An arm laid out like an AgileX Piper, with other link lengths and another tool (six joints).
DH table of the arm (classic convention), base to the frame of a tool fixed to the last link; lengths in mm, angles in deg. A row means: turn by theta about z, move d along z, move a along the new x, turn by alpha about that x. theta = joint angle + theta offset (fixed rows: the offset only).
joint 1: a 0; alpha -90; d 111.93; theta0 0
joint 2: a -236.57; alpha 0; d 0; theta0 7.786
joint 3: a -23.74; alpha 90; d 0; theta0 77.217
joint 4: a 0; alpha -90; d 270.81; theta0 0
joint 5: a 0; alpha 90; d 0; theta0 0
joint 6: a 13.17; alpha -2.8; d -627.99; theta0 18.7
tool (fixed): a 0; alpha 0; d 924.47; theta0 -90
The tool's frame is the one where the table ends.
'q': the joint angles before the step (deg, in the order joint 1, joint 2, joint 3, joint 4, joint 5, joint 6). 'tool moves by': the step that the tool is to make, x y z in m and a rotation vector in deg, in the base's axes. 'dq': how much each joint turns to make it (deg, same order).
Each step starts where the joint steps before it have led.
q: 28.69, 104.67, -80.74, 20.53, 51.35, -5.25
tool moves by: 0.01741, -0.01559, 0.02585, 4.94, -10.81, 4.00
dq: -4.87, -7.43, 9.30, 9.20, -9.06, -18.23
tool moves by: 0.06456, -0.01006, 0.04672, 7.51, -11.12, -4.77
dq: -5.35, -0.69, 0.30, 14.16, -9.28, -14.51
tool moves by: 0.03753, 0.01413, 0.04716, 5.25, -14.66, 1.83
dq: -1.03, 1.37, 0.14, 28.10, -6.92, -32.71
